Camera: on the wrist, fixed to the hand. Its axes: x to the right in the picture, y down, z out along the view.
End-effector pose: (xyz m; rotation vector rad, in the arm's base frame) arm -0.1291 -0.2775 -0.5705 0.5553 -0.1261 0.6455
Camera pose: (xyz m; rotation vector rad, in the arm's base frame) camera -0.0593 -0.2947 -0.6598 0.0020 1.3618 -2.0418
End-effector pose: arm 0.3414 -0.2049 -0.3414 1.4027 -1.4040 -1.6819
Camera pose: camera 0.4120 -0.2172 -0.4309 -1.7212 -1.3385 0.2784
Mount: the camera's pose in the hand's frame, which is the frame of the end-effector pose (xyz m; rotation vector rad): 0.0214 -0.0936 -0.0626 0.0789 0.8769 -2.9544
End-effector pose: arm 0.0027 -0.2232 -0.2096 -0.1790 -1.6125 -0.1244
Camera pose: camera 0.0452 -0.3261 -0.1823 2.0441 0.2726 -1.8825
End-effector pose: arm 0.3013 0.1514 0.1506 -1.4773 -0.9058 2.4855
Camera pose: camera 0.3235 0.2631 0.1633 0.0836 -0.9123 -0.3333
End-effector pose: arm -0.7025 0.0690 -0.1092 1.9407 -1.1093 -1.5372
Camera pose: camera -0.6117 0.0982 -0.1728 -1.4136 -1.7582 0.0276
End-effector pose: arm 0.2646 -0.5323 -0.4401 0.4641 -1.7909 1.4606
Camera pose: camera 0.3363 -0.4954 -0.3587 1.1450 0.6042 -0.6100
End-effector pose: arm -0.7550 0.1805 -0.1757 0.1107 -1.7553 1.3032
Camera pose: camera -0.6780 0.1985 -0.0927 1.2045 0.3667 -0.8673
